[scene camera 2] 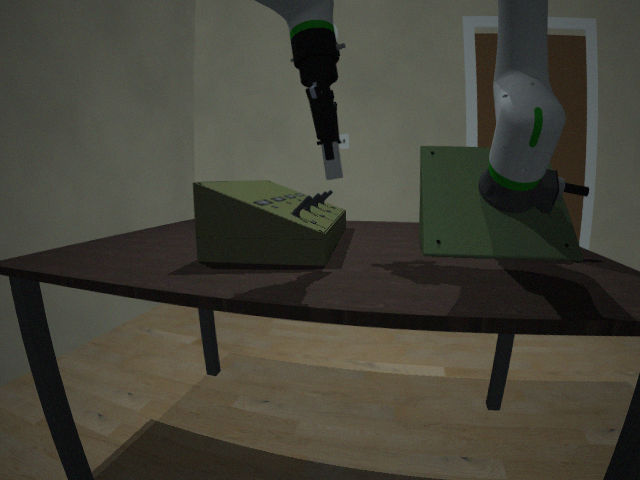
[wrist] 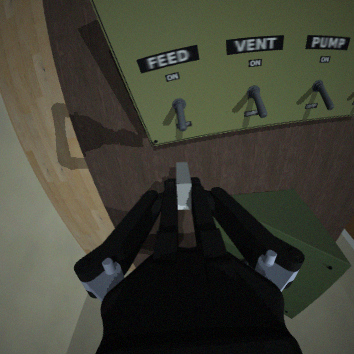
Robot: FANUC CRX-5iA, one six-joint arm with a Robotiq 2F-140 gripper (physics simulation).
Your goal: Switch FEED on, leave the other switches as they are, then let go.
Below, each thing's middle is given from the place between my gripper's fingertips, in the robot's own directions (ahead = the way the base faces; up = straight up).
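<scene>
There's the switch box [scene camera 2: 254, 222], and my hand is 19 cm short of it, 15 cm to the left of it and 8 cm above it.
</scene>
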